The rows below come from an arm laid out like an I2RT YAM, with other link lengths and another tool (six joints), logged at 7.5 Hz.
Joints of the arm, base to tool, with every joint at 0 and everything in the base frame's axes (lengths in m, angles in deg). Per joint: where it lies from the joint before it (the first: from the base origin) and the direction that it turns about. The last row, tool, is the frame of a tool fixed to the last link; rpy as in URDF.
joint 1: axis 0 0 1 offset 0 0 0.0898
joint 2: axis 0 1 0 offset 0.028 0.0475 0.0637
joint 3: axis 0 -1 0 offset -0.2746 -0.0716 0
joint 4: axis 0 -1 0 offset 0.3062 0.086 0.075
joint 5: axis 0 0 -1 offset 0.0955 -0.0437 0.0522
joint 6: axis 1 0 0 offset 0.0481 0 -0.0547
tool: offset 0.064 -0.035 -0.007 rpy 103.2 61.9 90
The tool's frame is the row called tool.
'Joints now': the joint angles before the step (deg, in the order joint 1, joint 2, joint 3, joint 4, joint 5, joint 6). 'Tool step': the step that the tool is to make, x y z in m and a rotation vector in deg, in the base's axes. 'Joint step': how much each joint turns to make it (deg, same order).
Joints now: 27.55, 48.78, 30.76, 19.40, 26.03, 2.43
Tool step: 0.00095, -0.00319, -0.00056, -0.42, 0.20, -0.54
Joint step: -0.54, 0.00, 0.00, -0.23, -0.01, -0.31
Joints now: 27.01, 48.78, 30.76, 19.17, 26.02, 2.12
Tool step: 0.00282, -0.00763, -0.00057, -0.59, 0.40, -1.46
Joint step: -1.31, 0.24, 0.21, -0.42, 0.15, -0.39
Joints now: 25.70, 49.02, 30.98, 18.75, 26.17, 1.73
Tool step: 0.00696, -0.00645, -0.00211, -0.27, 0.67, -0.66
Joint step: -1.72, 1.20, 0.57, -0.11, -1.06, 0.05
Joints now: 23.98, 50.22, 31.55, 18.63, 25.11, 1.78
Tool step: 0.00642, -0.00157, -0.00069, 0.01, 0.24, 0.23
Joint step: -0.95, 1.36, 0.65, 0.45, -1.18, 0.11
